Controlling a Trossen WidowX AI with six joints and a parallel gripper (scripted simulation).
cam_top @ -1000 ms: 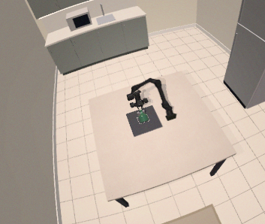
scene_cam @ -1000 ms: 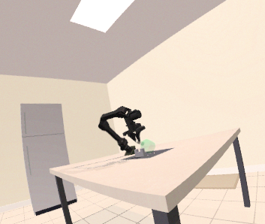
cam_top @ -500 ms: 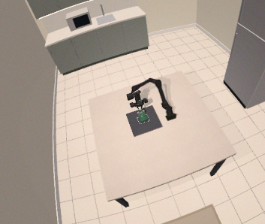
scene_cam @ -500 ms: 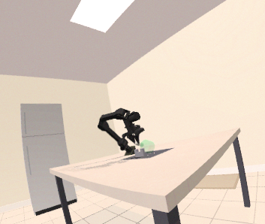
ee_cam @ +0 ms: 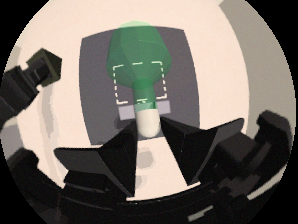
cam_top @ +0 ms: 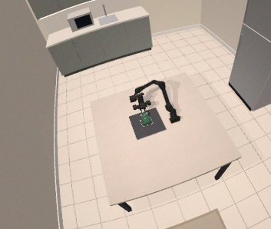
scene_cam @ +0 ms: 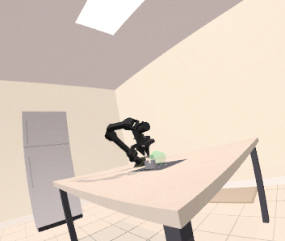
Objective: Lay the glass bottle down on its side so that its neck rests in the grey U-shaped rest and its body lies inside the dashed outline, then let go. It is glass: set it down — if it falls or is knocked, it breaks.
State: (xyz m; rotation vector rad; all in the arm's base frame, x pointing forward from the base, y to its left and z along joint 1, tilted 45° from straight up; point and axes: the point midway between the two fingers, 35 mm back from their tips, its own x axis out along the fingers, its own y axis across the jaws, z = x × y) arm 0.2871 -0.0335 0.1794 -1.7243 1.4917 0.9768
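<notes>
My gripper tip is 10 mm past the dark grey mat, 90 mm to the right of it and 90 mm above it. Also, from my gripper tip: green glass bottle: 50 mm to the left, 10 mm below.
</notes>
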